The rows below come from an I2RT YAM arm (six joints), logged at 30 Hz.
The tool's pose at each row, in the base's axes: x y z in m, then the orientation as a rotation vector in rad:
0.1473 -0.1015 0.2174 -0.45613 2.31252 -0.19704
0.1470 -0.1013 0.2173 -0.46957 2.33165 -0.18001
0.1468 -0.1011 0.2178 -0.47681 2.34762 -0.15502
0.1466 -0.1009 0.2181 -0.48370 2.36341 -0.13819
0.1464 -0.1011 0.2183 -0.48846 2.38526 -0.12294
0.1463 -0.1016 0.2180 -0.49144 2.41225 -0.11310
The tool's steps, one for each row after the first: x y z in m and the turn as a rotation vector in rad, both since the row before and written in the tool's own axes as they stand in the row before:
0.0002 0.0003 -0.0001 -0.01984 0.01623 -0.00297
-0.0003 0.0001 -0.0005 -0.02272 0.01130 0.00350
-0.0001 0.0002 -0.0004 -0.01680 0.01281 0.00138
0.0001 -0.0002 -0.0003 -0.01607 0.01886 0.00307
0.0004 -0.0004 0.0001 -0.01260 0.02471 0.00340

